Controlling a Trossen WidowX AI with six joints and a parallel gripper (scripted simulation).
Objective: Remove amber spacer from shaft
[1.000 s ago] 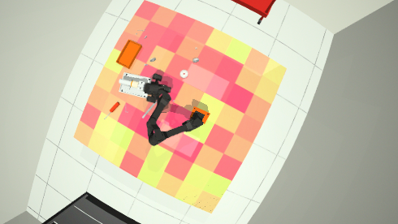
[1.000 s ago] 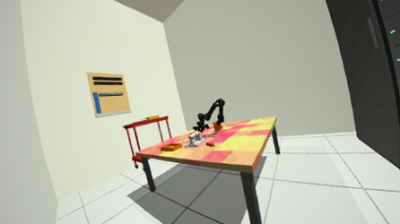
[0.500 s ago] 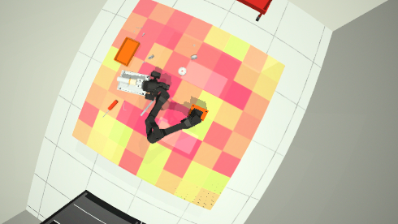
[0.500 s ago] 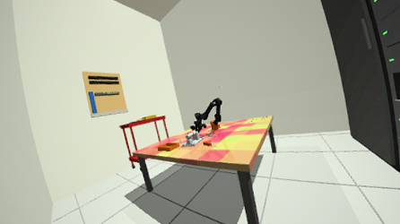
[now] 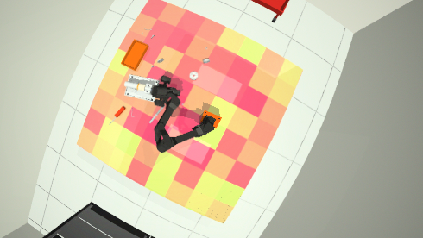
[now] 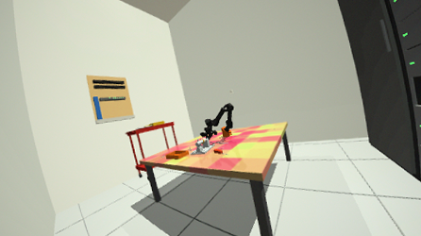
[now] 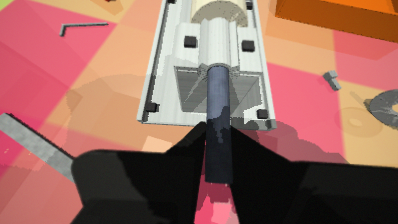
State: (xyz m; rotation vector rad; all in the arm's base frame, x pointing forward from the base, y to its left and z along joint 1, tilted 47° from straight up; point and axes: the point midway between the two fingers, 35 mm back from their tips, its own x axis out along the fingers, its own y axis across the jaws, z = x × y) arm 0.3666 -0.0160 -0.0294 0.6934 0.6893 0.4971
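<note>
The dark blue-grey shaft is 6 cm ahead of my gripper tip, 2 cm above it and 1 cm to the left of it. Also, from my gripper tip: amber spacer (12 cm ahead, 2 cm to the left, 2 cm above); then cream spacer (8 cm ahead, 2 cm above, 1 cm to the left); then grey flat bar (14 cm to the left, 5 cm below, 5 cm behind).
</note>
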